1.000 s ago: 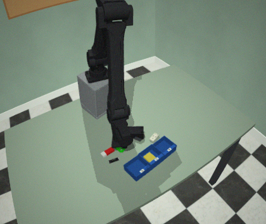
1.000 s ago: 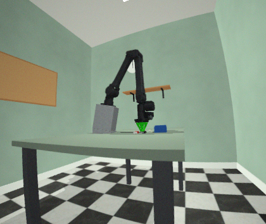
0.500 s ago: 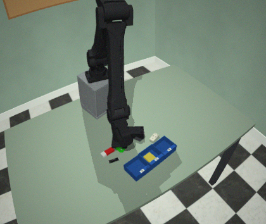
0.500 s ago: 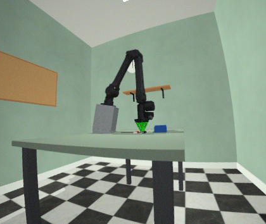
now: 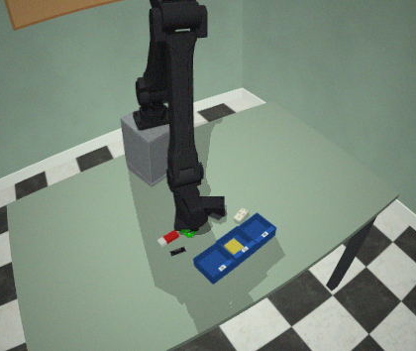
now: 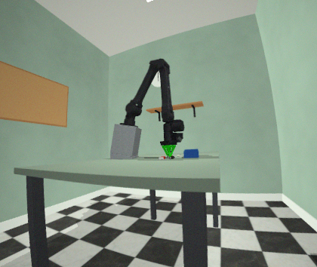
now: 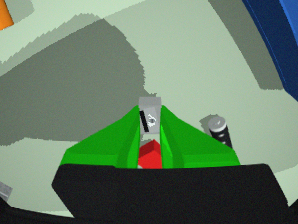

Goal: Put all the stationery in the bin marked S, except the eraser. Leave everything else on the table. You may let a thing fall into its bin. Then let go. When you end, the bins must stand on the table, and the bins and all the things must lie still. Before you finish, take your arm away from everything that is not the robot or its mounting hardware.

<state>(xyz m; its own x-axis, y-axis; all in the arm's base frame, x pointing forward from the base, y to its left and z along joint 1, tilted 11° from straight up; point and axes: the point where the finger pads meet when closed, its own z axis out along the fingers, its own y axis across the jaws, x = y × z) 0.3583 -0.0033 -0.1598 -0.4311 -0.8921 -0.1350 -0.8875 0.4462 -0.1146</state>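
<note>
The blue bin row is 11 cm ahead of my hand, 10 cm to the left of it and 1 cm above it. Also, from my hand: orange pen-like item: 12 cm to the left, 5 cm behind, 1 cm below; white eraser: 7 cm to the right, 1 cm below, 1 cm behind; black item: 5 cm to the right, 4 cm ahead, 1 cm below.
</note>
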